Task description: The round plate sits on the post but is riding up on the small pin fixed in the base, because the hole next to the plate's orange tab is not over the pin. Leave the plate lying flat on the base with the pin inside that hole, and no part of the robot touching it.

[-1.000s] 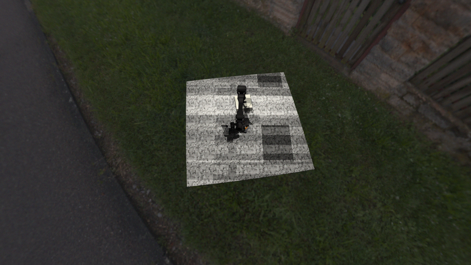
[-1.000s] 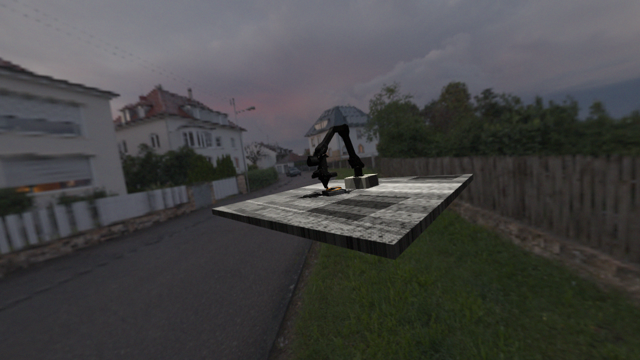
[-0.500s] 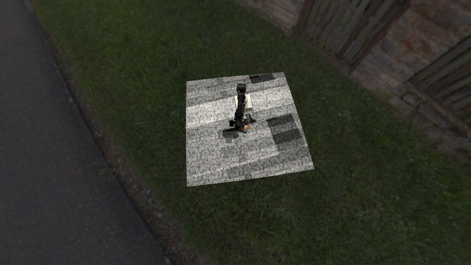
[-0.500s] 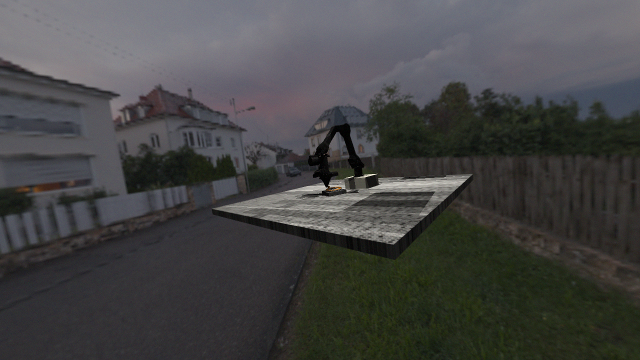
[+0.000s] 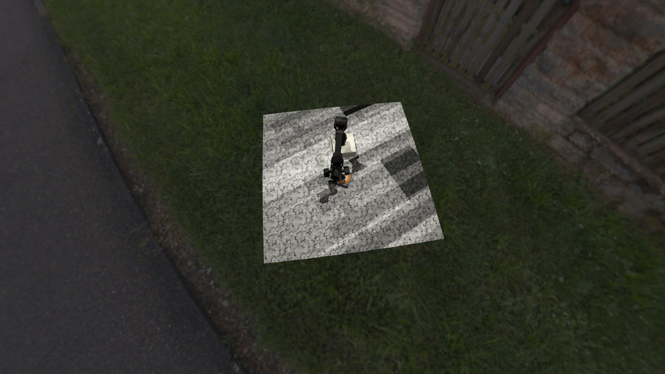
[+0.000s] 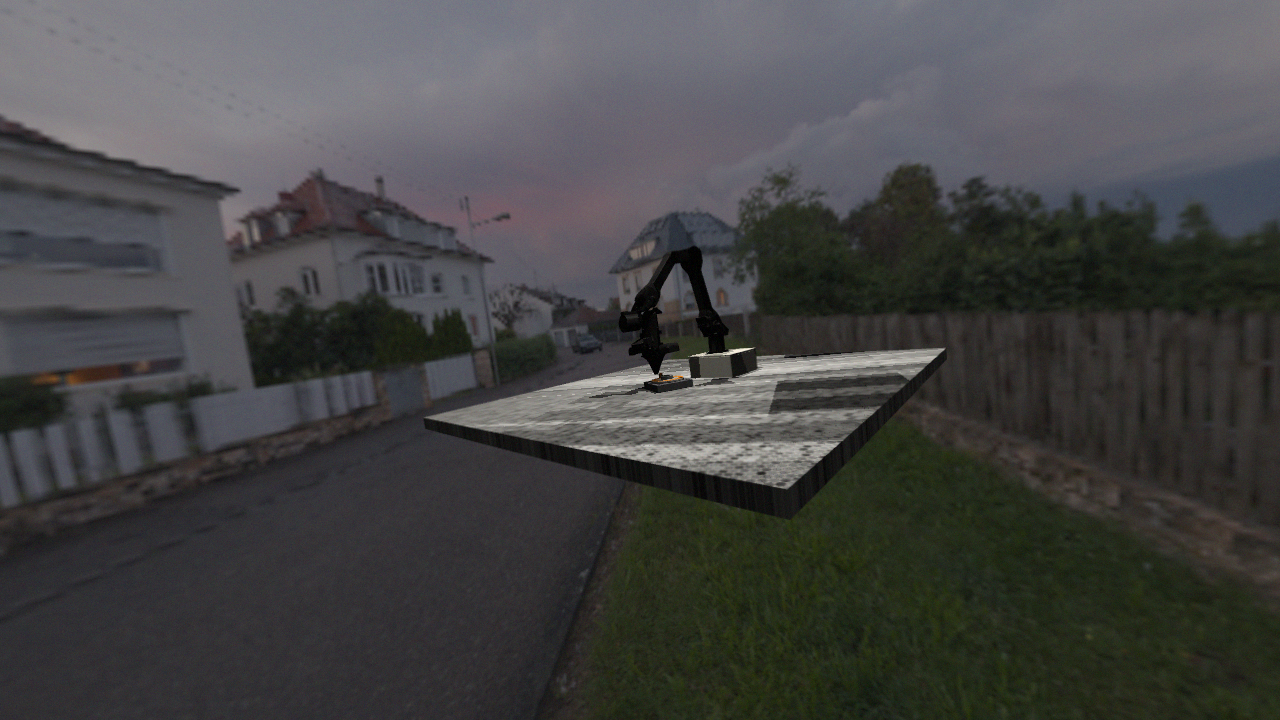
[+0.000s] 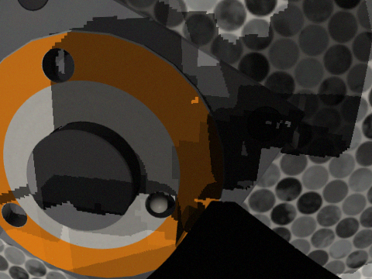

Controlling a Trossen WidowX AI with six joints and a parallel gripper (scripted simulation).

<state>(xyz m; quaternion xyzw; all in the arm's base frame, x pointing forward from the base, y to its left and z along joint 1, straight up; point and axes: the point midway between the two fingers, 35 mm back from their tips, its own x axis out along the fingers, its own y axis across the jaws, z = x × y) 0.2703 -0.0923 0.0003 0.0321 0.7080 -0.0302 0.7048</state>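
Now: the round plate 30 mm to the left of my gripper tip and 10 mm below it. The rest, counted from my gripper tip: square grey base 10 mm ahead, 50 mm to the left, 20 mm below.
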